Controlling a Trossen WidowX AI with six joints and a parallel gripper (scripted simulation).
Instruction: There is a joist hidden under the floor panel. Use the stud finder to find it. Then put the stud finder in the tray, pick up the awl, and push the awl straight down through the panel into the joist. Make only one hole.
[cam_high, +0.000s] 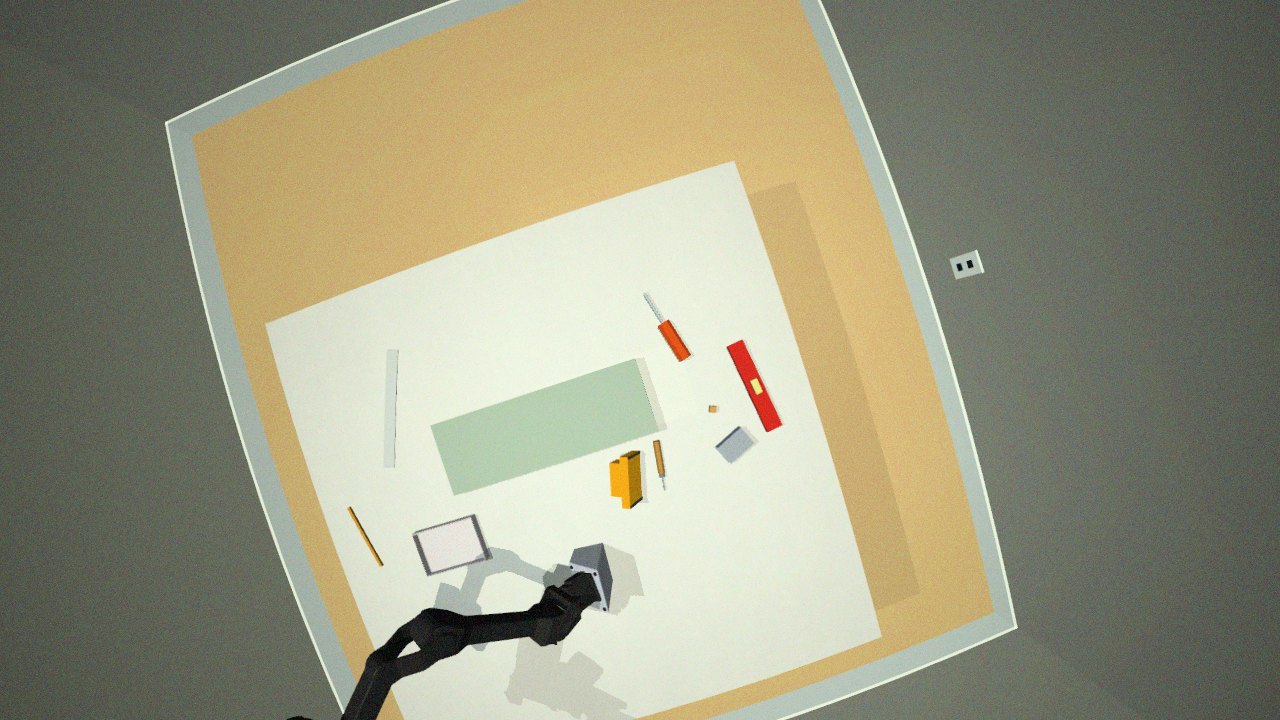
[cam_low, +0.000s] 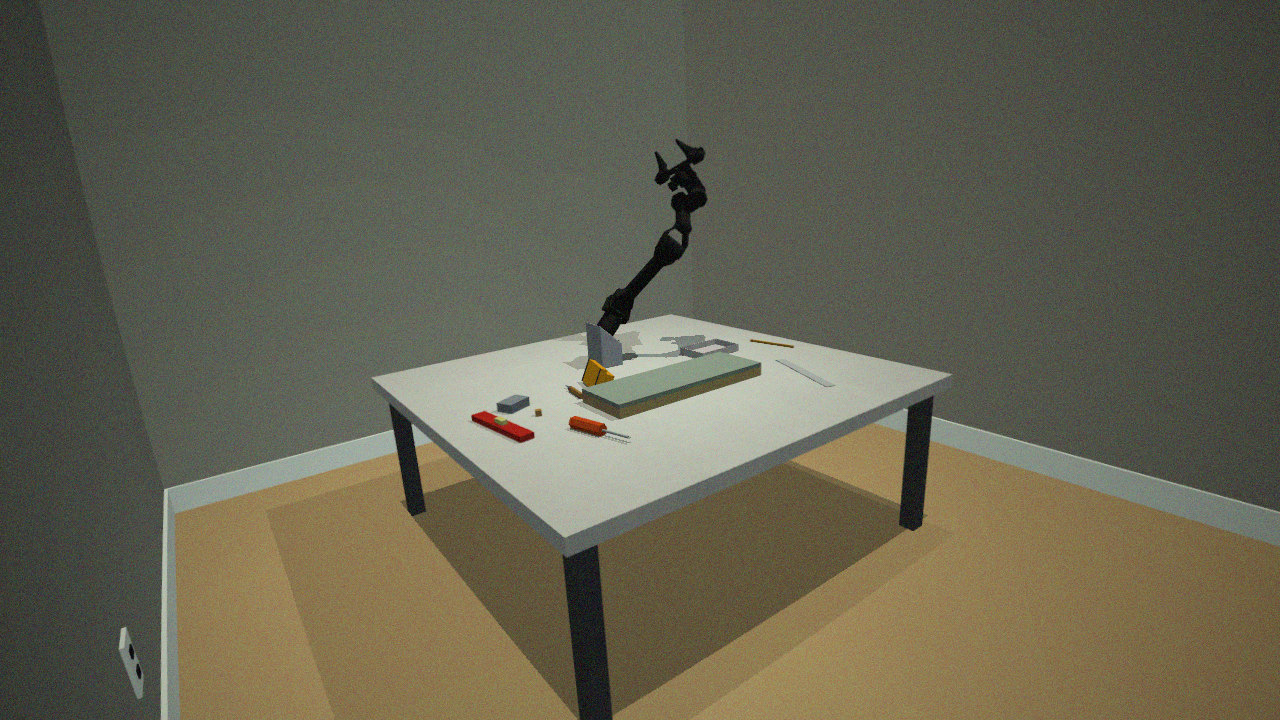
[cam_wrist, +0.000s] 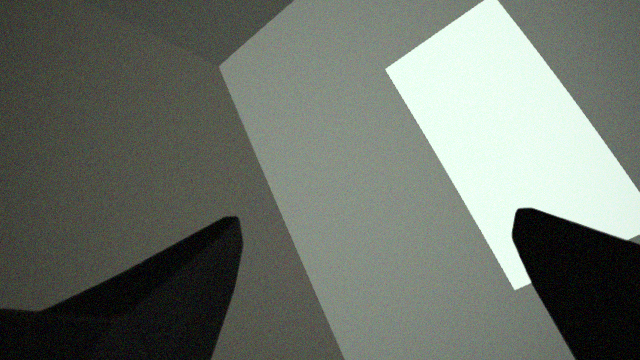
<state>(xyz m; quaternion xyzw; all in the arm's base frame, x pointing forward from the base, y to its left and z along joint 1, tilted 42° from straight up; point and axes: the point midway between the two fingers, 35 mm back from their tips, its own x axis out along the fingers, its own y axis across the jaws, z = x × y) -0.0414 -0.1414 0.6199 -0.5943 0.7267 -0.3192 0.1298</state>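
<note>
Right now the yellow stud finder is 15 cm ahead of my gripper tip, 43 cm to the right of it and 67 cm below it. Also, from my gripper tip: grey tray: 15 cm ahead, 3 cm to the left, 68 cm below; then pencil: 24 cm ahead, 25 cm to the left, 69 cm below; then ruler: 53 cm ahead, 5 cm to the left, 69 cm below.
</note>
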